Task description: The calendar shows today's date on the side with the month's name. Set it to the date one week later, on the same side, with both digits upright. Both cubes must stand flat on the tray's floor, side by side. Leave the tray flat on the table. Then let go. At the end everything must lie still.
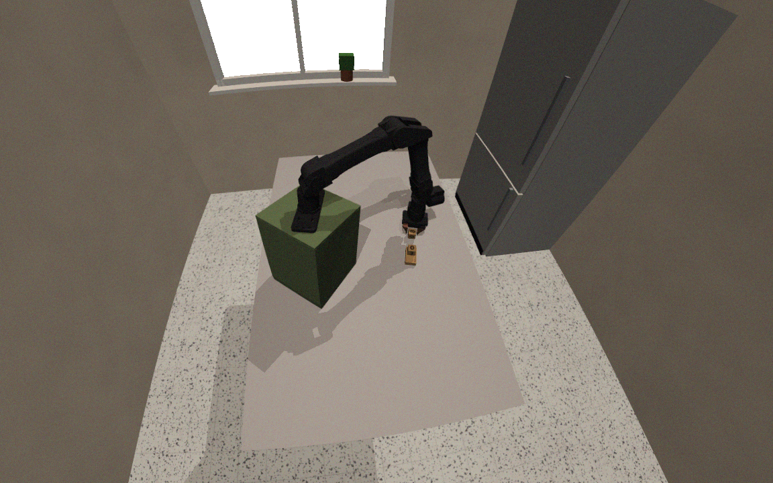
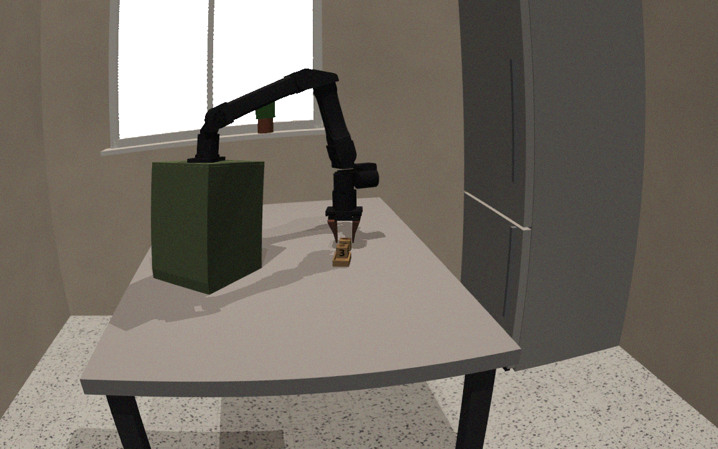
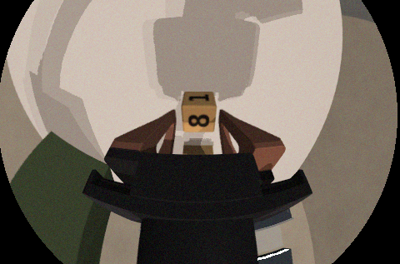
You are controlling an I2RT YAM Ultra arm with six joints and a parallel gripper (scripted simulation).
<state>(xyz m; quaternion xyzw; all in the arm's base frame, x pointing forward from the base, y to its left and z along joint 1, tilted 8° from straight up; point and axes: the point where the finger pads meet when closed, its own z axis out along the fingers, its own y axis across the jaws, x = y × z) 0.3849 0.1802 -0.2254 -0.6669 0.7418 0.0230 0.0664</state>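
Right now the wooden tray is 1 cm behind my hand, 11 cm to the right of it and 2 cm below it.
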